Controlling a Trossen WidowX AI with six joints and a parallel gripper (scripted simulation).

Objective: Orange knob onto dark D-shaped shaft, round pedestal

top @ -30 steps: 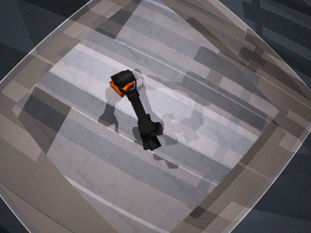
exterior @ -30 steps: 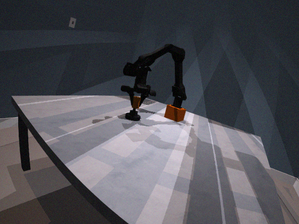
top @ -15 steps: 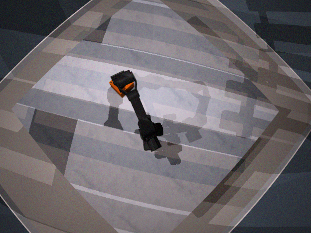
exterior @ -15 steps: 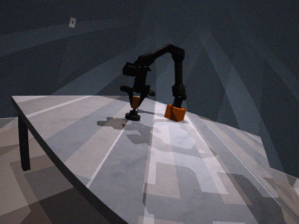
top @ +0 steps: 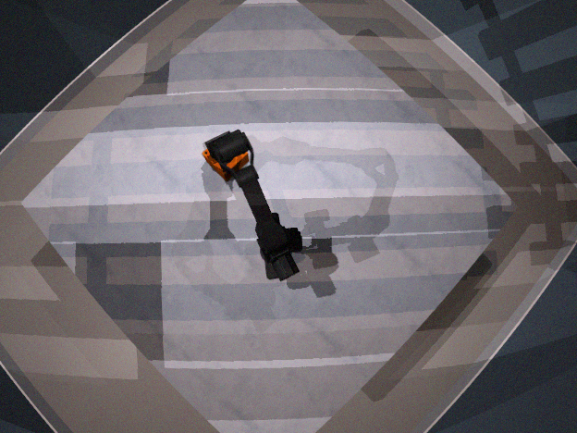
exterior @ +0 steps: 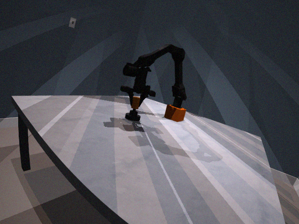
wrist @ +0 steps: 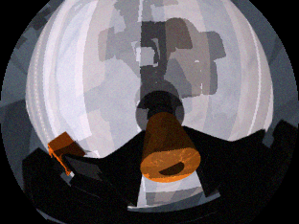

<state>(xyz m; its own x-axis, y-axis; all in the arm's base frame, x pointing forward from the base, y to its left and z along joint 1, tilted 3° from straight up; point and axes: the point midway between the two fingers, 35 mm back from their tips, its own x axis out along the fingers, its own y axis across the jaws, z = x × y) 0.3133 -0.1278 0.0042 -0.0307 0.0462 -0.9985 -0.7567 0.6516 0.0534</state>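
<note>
The orange knob is 2 cm above my gripper tip. From my gripper tip the other things lie so: dark round pedestal 4 cm below.
</note>
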